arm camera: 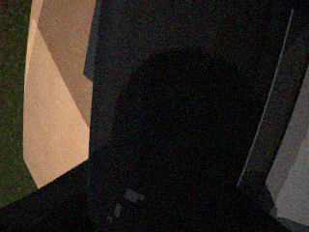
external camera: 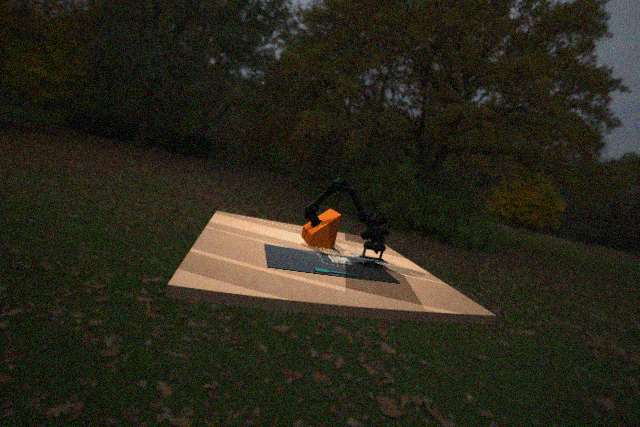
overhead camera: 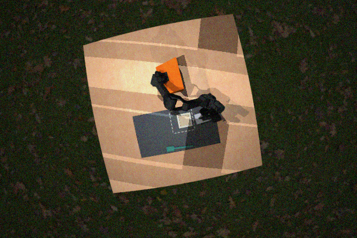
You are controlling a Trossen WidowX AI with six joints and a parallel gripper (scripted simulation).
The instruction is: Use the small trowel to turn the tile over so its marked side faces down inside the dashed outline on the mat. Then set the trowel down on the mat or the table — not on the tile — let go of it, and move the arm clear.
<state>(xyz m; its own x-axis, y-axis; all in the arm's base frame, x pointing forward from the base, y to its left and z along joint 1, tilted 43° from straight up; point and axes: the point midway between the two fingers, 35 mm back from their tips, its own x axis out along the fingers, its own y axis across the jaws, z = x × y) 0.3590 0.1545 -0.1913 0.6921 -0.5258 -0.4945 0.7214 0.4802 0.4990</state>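
The white tile is 40 mm behind my gripper tip, 200 mm to the right of it and 80 mm below it. From my gripper tip the other things lie so: teal trowel: 150 mm ahead, 320 mm to the right, 80 mm below; dark grey mat: 10 mm ahead, 280 mm to the right, 100 mm below.
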